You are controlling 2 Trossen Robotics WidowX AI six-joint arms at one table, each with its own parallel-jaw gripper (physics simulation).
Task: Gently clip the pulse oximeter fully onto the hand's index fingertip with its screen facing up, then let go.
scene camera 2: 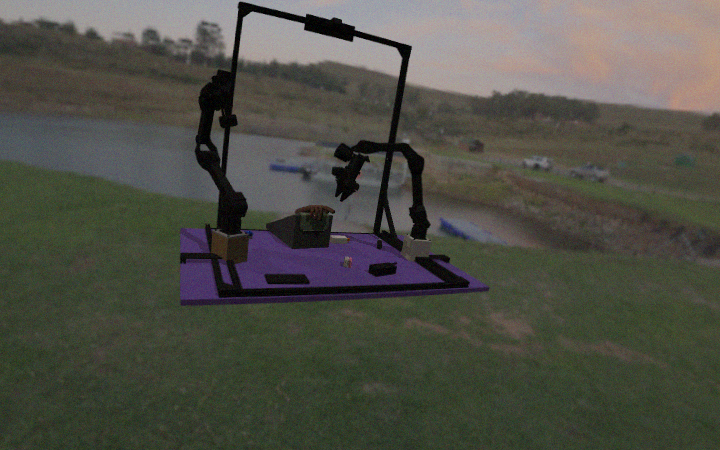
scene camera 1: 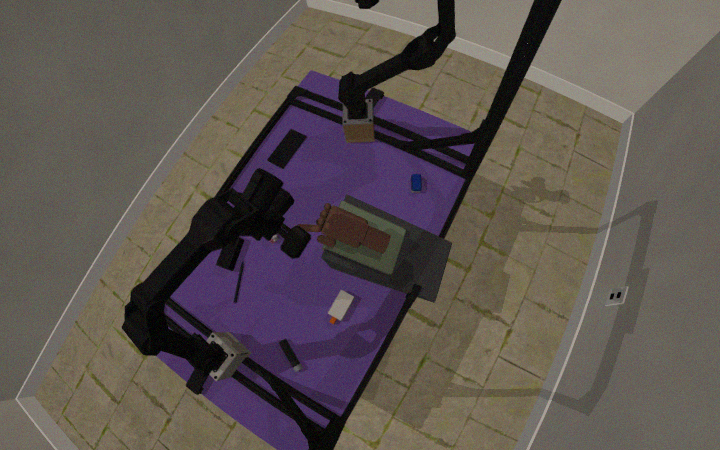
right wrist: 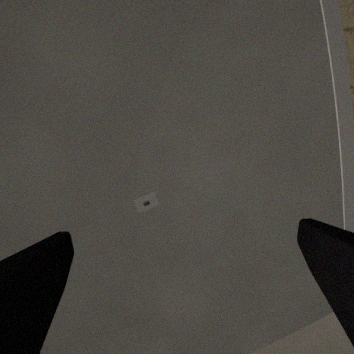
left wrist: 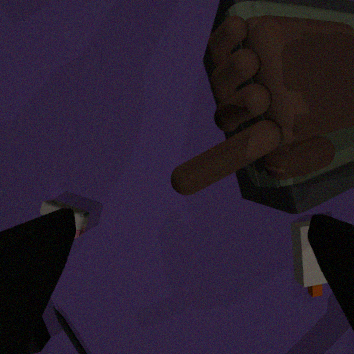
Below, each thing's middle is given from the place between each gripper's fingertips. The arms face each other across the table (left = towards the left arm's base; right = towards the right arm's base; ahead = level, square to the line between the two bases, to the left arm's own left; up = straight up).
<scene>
I see my left gripper 30 mm past the index finger (left wrist: 238, 150), 20 mm to the left of it and 60 mm above it.
Now: right hand 49 cm to the right of the index finger, 38 cm above it and 14 cm past it.
</scene>
